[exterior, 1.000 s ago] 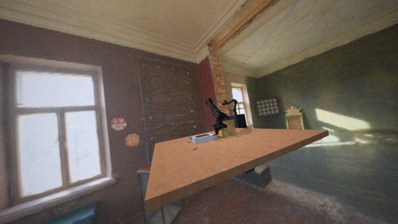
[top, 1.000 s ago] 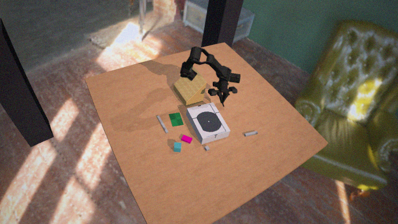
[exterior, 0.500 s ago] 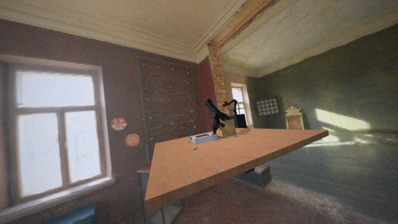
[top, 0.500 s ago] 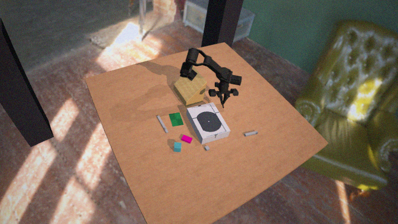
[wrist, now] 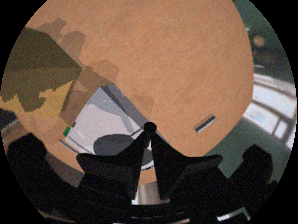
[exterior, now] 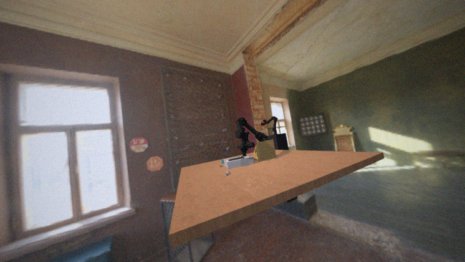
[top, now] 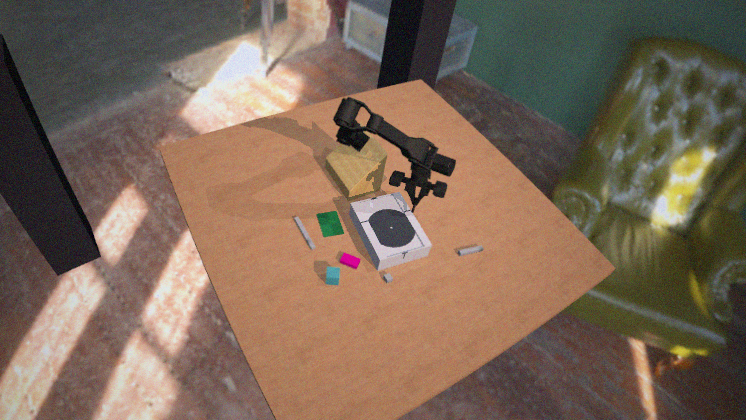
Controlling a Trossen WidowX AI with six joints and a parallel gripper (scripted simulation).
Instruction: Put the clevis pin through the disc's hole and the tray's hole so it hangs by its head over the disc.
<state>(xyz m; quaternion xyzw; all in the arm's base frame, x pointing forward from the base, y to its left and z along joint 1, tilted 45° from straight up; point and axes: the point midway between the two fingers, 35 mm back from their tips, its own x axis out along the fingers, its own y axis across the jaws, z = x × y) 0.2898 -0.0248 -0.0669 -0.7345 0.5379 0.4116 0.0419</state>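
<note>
Right now the dark grey disc is 2 cm ahead of my gripper tip, 12 cm to the right of it and 3 cm below it. From my gripper tip the other things lie so: dark clevis pin (1 cm to the right); rimmed tray (1 cm ahead, 11 cm to the right, 4 cm below); small grey cube (15 cm ahead, 22 cm to the right, 7 cm below).
</note>
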